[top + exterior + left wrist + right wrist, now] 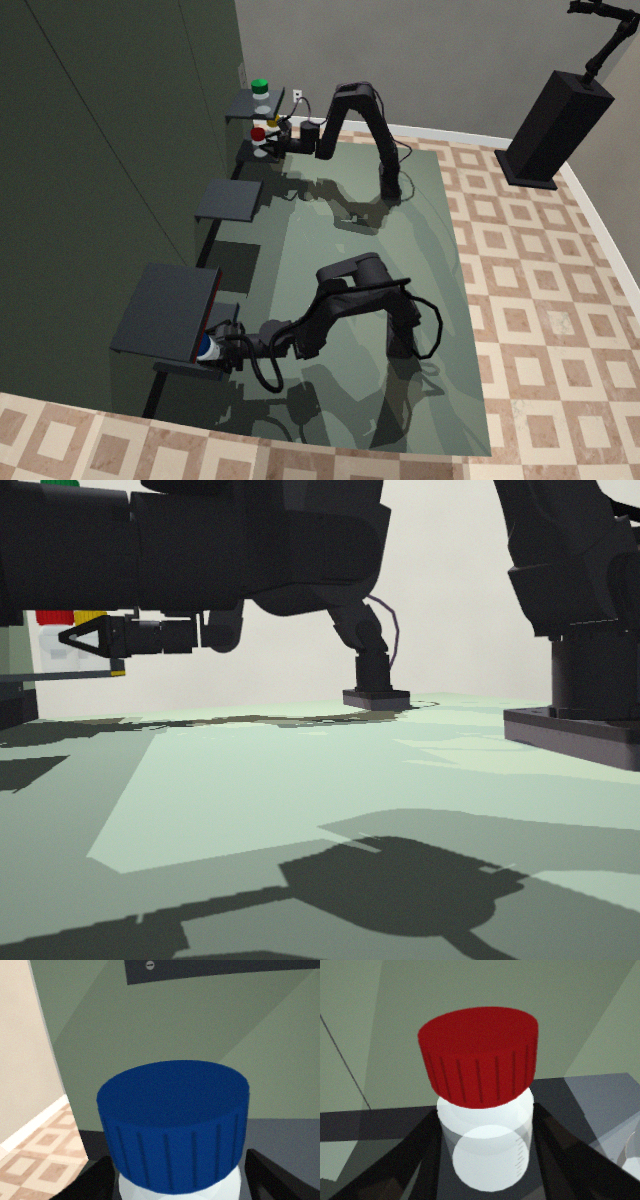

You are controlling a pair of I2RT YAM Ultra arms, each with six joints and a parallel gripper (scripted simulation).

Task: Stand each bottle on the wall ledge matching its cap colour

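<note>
The blue-capped bottle is 1 cm below my left hand. Round my left hand: red-capped bottle (3 cm ahead, 78 cm to the right, 1 cm below); then green-capped bottle (78 cm to the right, 18 cm above); then yellow-capped bottle (1 cm behind, 88 cm to the right, 1 cm below).
My right gripper is now 3 cm past the yellow-capped bottle, 10 cm to the left of it and 1 cm above it. Also, from my right hand: blue-capped bottle: 1 cm behind, 78 cm to the left, 1 cm below; red-capped bottle: 1 cm ahead, 1 cm below; green-capped bottle: 2 cm behind, 19 cm above.
</note>
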